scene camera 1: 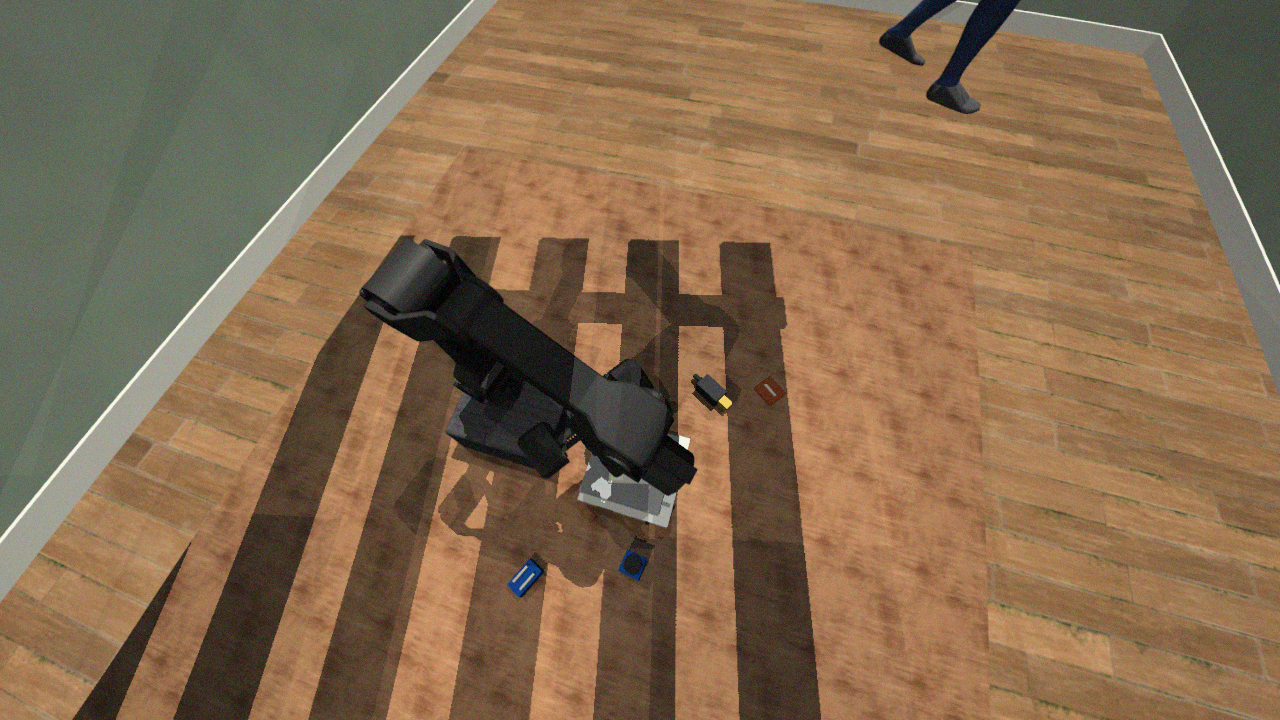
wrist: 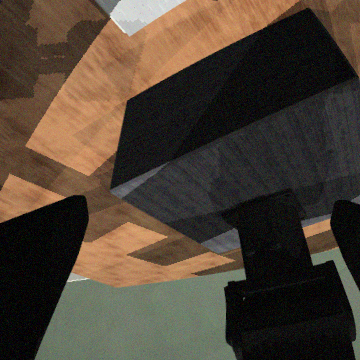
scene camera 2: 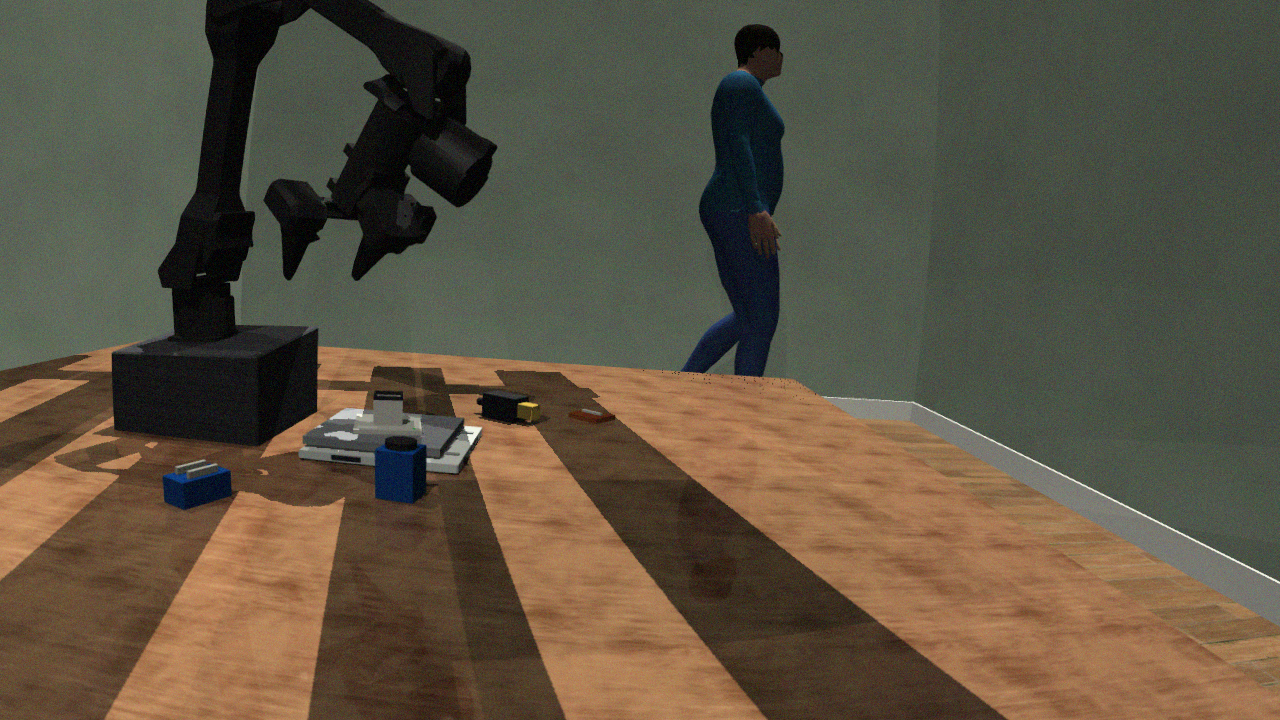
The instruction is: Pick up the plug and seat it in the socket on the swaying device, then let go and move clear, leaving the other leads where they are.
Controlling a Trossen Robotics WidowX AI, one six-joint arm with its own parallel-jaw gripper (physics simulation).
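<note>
The device (scene camera 1: 637,497) (scene camera 2: 454,433) (wrist: 142,14) is a grey plate on a white base. Its upright white socket (scene camera 2: 388,410) with a dark rim shows in scene camera 2; the arm hides it in scene camera 1. A black connector with a yellow end (scene camera 1: 711,390) (scene camera 2: 506,406) lies beyond the device. A blue block with two pale blades (scene camera 1: 525,578) (scene camera 2: 197,488) and a blue block with a round black top (scene camera 1: 632,564) (scene camera 2: 400,474) rest on the near side. I cannot tell which is the plug. My gripper (scene camera 2: 323,275) (wrist: 212,210) is open and empty, high above the table, tilted toward the base.
A small flat red piece with a pale strip (scene camera 1: 769,390) (scene camera 2: 591,415) lies past the black connector. The black robot base (scene camera 1: 474,431) (scene camera 2: 196,389) (wrist: 250,125) stands beside the device. A person (scene camera 1: 975,44) (scene camera 2: 747,161) is beyond the table. Striped shadows cross the tabletop.
</note>
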